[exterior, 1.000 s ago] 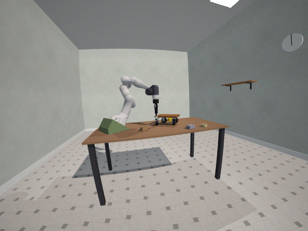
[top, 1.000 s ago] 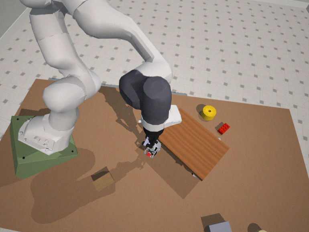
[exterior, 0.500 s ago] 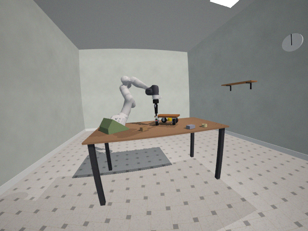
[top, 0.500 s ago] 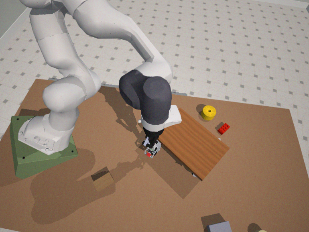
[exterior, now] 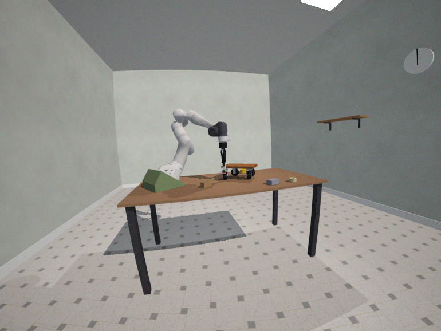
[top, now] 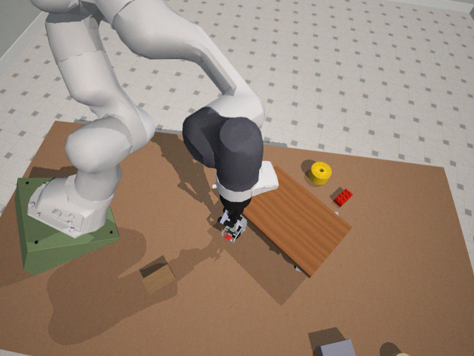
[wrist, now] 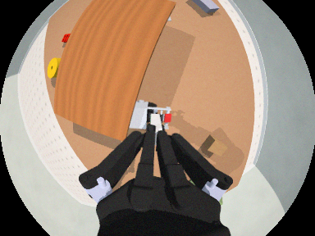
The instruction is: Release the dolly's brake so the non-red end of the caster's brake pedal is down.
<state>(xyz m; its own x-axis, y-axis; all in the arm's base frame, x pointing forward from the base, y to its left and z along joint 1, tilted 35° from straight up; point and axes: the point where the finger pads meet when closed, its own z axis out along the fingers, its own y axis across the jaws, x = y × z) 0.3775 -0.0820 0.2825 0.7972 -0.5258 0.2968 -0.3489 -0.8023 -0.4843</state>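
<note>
Now: the caster brake pedal 5 cm below my hand and 1 cm to the right of it. Also, from my hand: small wooden block 19 cm behind, 16 cm to the right, 11 cm below; then red brick 37 cm ahead, 20 cm to the left, 12 cm below; then yellow spool 29 cm to the left, 28 cm ahead, 11 cm below.
</note>
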